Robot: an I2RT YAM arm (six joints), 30 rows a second.
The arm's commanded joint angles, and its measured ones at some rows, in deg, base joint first. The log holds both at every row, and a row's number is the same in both.
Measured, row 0:
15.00 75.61 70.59 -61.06 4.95 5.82
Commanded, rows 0 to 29:
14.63 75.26 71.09 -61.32 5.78 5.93
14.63 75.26 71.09 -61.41 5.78 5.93
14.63 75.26 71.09 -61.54 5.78 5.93
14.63 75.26 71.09 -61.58 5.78 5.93
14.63 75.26 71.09 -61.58 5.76 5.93
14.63 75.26 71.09 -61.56 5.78 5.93
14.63 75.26 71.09 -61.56 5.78 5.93
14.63 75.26 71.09 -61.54 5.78 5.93
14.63 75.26 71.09 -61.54 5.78 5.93
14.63 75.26 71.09 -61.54 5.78 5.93
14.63 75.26 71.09 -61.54 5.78 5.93
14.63 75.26 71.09 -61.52 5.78 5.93
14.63 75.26 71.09 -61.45 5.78 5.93
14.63 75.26 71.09 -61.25 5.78 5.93
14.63 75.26 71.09 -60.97 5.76 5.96
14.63 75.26 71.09 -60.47 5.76 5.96
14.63 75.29 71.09 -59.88 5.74 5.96
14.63 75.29 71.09 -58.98 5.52 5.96
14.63 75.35 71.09 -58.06 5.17 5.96
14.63 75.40 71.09 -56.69 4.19 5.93
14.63 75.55 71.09 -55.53 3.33 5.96
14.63 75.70 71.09 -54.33 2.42 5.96
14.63 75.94 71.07 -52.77 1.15 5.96
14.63 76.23 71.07 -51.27 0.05 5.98
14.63 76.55 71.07 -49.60 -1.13 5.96
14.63 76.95 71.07 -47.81 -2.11 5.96
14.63 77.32 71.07 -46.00 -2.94 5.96
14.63 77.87 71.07 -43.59 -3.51 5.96
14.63 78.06 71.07 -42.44 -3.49 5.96
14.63 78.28 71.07 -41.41 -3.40 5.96
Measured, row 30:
15.00 77.10 70.67 -42.94 -0.95 5.82
